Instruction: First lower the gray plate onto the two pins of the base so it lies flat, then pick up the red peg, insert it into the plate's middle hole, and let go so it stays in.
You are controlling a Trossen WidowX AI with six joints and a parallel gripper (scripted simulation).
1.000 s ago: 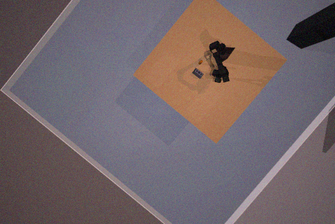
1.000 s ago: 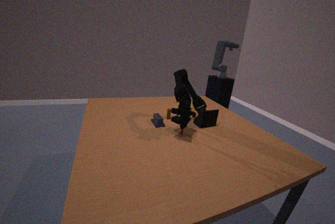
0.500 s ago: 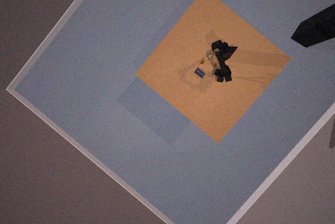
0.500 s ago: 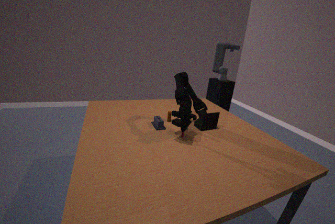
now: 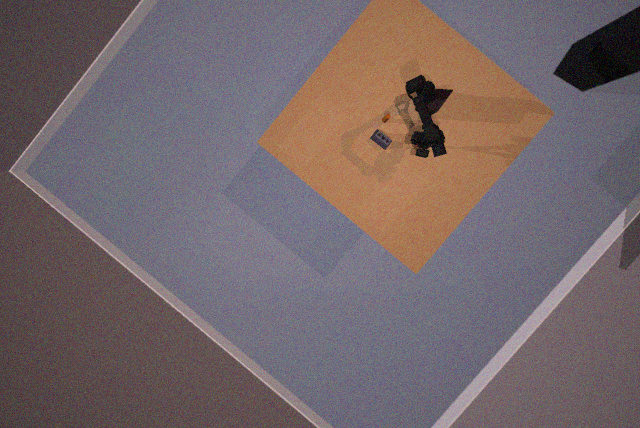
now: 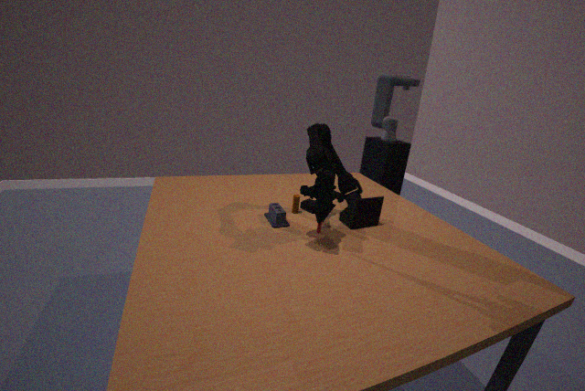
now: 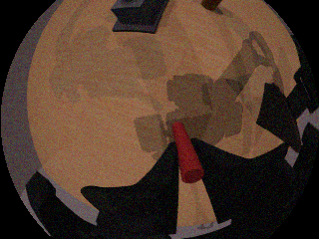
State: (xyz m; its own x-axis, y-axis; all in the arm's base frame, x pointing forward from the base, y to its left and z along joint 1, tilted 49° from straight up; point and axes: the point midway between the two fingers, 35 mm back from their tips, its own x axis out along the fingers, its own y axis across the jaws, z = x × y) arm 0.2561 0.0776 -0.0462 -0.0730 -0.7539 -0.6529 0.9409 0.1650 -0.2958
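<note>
Now: the gray plate 19 cm to the right of my gripper tip, 8 cm ahead of it and 3 cm below it. From my gripper tip the other things lie so: base (19 cm to the right, 8 cm ahead, 7 cm below); then red peg (right at my gripper tip).
</note>
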